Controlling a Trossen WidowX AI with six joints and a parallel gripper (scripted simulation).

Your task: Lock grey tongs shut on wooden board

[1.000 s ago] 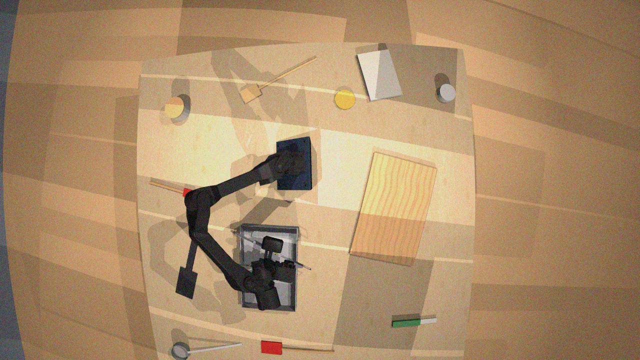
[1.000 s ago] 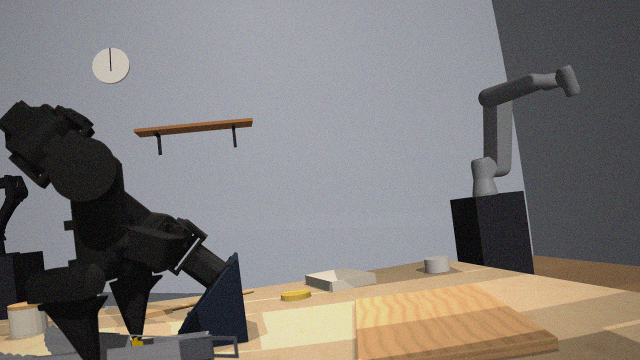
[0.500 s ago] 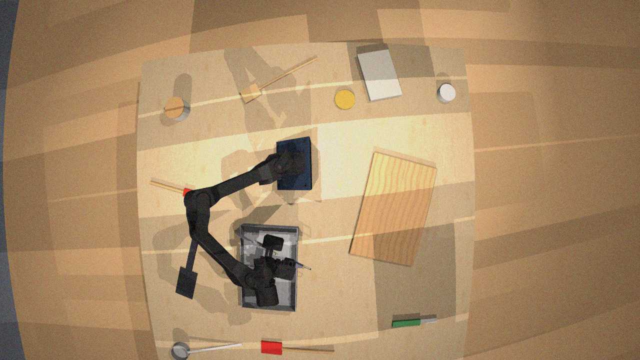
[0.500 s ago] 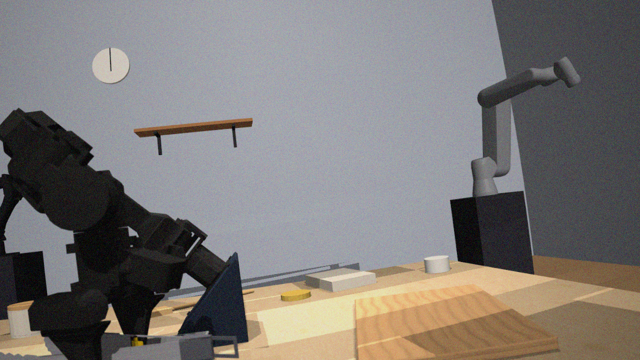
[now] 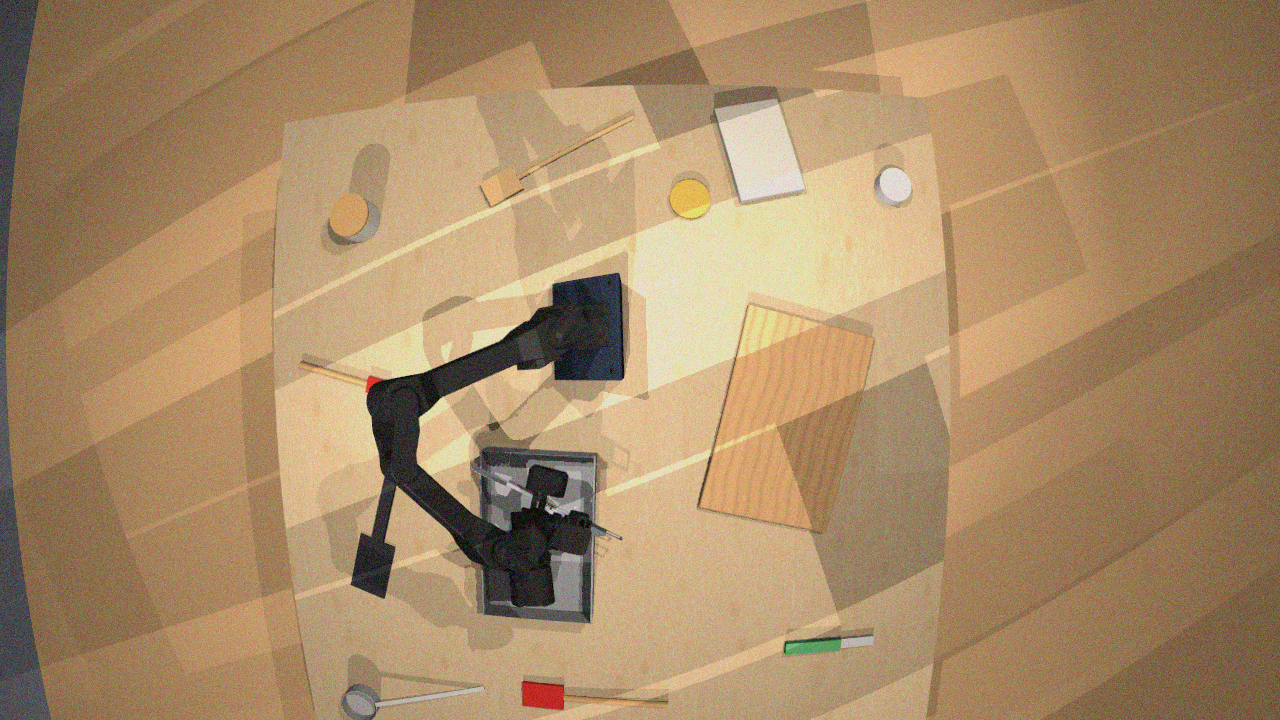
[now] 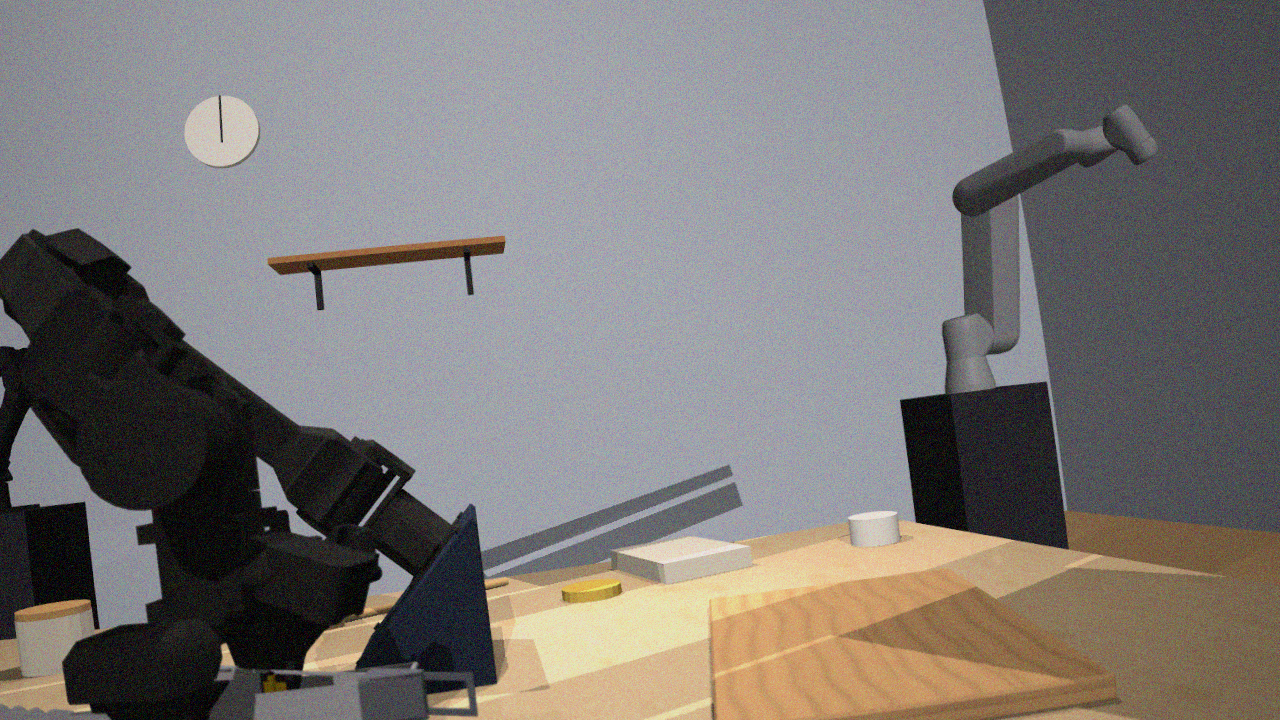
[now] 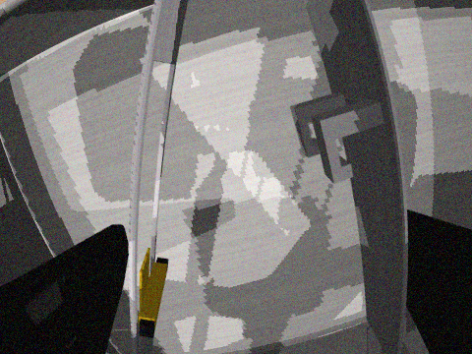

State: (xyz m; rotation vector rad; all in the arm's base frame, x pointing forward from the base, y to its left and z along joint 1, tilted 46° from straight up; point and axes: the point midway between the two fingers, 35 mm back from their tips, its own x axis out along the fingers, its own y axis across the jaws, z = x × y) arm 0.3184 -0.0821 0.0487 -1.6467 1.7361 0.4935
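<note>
The yellow marker lies 2 cm behind my gripper tip, 2 cm to the left of it and 4 cm above it. Also, from my gripper tip: black spatula (6 cm ahead, 33 cm to the right, 3 cm below); then red spatula (39 cm ahead, 5 cm to the left, 2 cm below); then roasting tin (4 cm ahead, 1 cm to the right).
</note>
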